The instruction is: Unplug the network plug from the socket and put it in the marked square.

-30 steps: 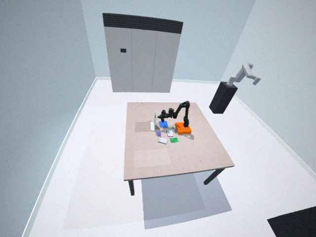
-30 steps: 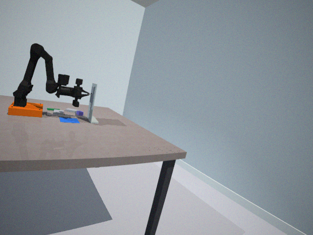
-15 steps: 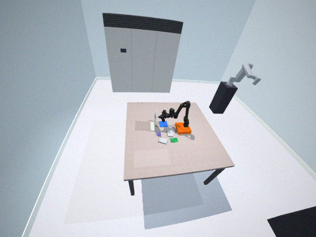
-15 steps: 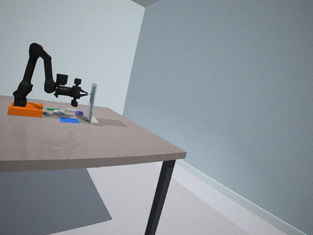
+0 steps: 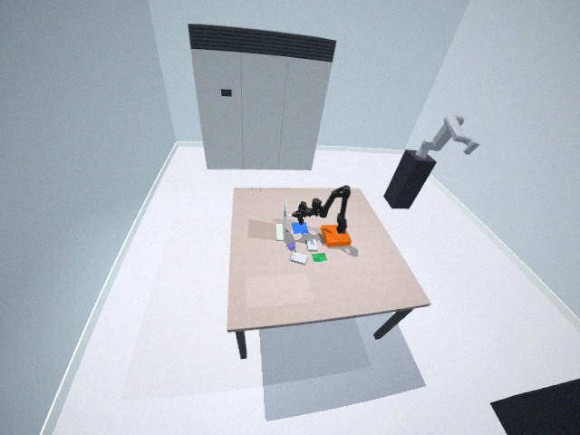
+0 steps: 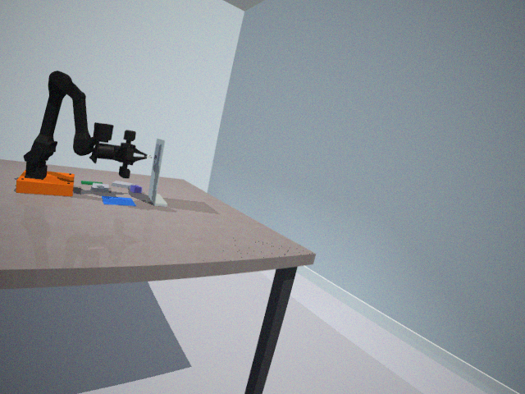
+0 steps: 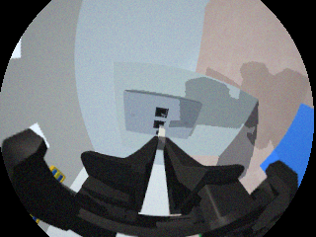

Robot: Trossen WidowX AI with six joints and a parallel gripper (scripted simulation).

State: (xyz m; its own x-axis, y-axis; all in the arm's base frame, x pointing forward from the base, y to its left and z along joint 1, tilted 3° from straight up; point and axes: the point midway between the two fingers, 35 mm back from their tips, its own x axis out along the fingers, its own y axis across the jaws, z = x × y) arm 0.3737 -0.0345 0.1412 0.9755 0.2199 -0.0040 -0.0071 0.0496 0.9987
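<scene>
Now: the blue marked square 10 cm behind my gripper tip, 5 cm to the right of it and 18 cm below it. Also, from my gripper tip: grey panel: 5 cm ahead, 1 cm to the right, 7 cm below; white network plug: 1 cm ahead.
</scene>
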